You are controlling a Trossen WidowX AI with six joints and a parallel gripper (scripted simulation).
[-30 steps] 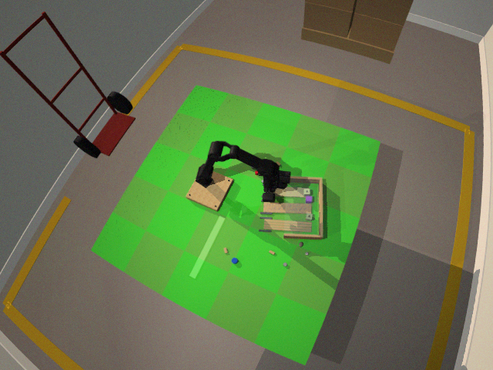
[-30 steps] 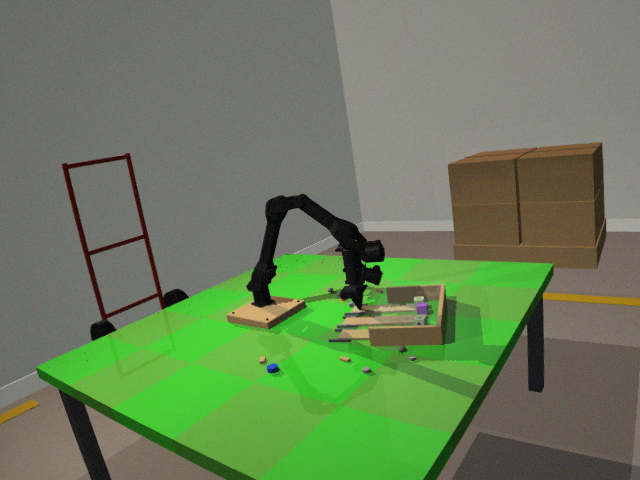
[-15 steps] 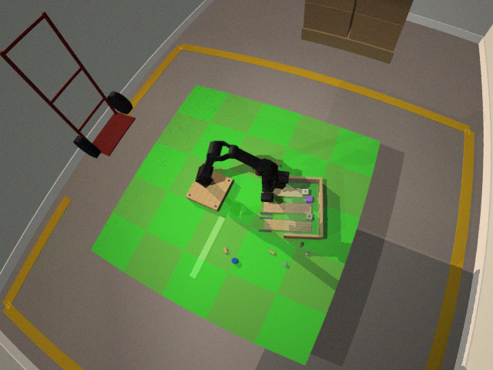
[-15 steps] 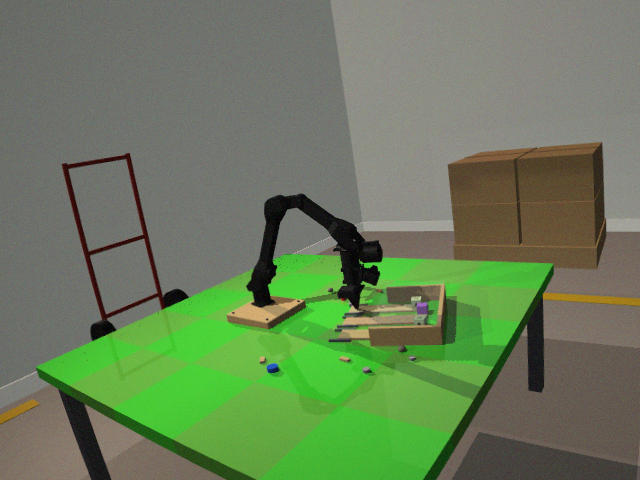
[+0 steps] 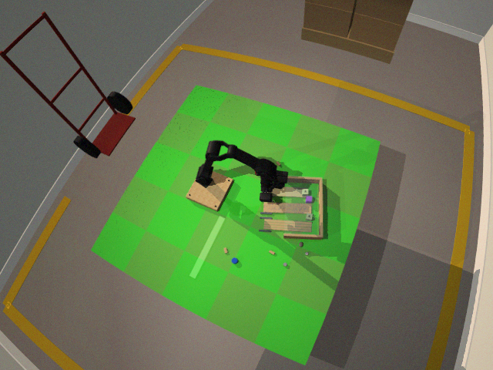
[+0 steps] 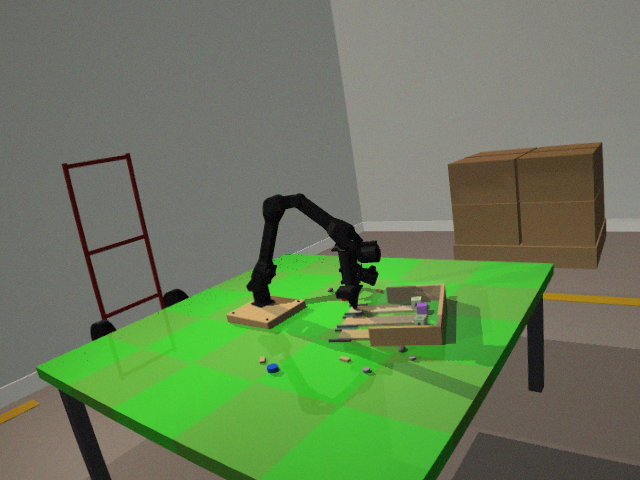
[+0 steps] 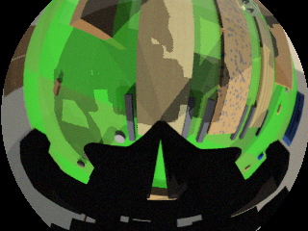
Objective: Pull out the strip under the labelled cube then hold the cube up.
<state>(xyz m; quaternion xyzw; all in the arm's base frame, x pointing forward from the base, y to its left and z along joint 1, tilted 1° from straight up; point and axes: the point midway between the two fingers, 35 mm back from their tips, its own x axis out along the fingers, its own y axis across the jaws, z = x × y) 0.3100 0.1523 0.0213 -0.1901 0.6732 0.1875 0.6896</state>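
Now: the pale wooden strip 80 mm ahead of my gripper tip and 50 mm to the left of it. Also, from my gripper tip: blue disc 400 mm to the right, 90 mm ahead; red piece 110 mm behind, 50 mm to the left.
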